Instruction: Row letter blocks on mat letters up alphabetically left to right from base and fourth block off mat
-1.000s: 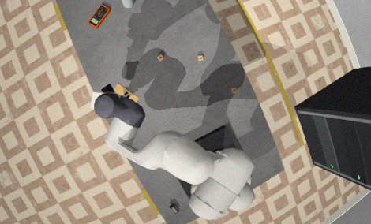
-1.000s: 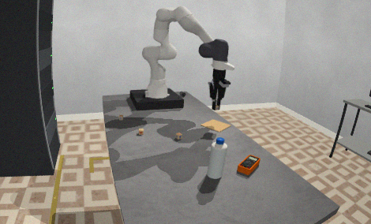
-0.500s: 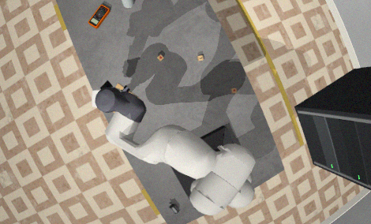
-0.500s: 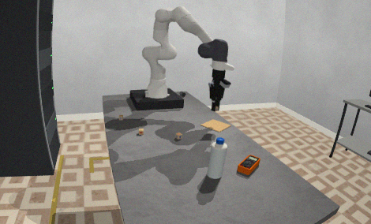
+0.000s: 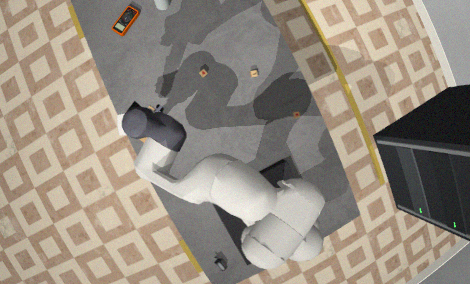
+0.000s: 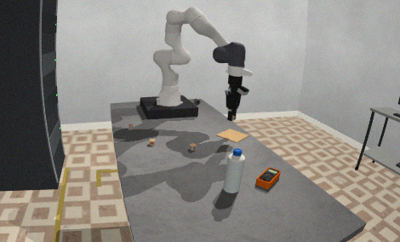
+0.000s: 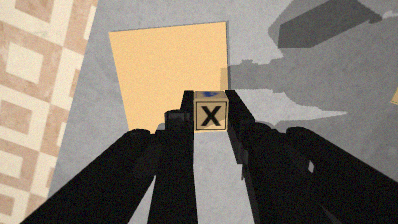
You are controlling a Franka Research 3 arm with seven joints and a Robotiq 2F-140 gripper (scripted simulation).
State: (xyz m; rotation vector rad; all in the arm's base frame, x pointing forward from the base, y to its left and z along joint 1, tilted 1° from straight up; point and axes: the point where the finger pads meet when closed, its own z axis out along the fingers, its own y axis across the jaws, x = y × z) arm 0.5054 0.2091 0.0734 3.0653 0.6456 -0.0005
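Now: hand 14 cm above the tan mat, 4 cm to the right of it and 2 cm past it. Also, from my hand: white bottle 47 cm ahead, 23 cm to the right, 6 cm below; red k block 52 cm to the right, 24 cm behind, 13 cm below.
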